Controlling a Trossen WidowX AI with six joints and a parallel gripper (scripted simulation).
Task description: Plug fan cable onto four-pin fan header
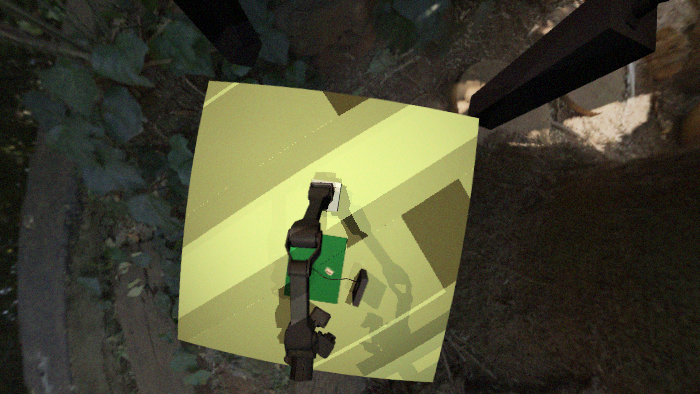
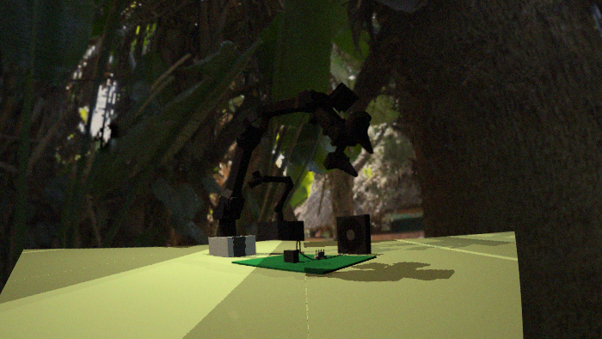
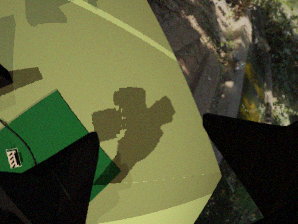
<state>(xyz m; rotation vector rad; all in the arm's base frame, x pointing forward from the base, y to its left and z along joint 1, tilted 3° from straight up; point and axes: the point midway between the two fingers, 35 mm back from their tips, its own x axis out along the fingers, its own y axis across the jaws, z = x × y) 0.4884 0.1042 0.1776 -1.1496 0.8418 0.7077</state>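
The dark plug lies 220 mm below my gripper tip, 170 mm behind it and 100 mm to the right of it. Also, from my gripper tip: four-pin header: 240 mm below, 170 mm behind; black fan: 180 mm below, 160 mm behind, 130 mm to the left; green board: 250 mm below, 170 mm behind, 60 mm to the right.
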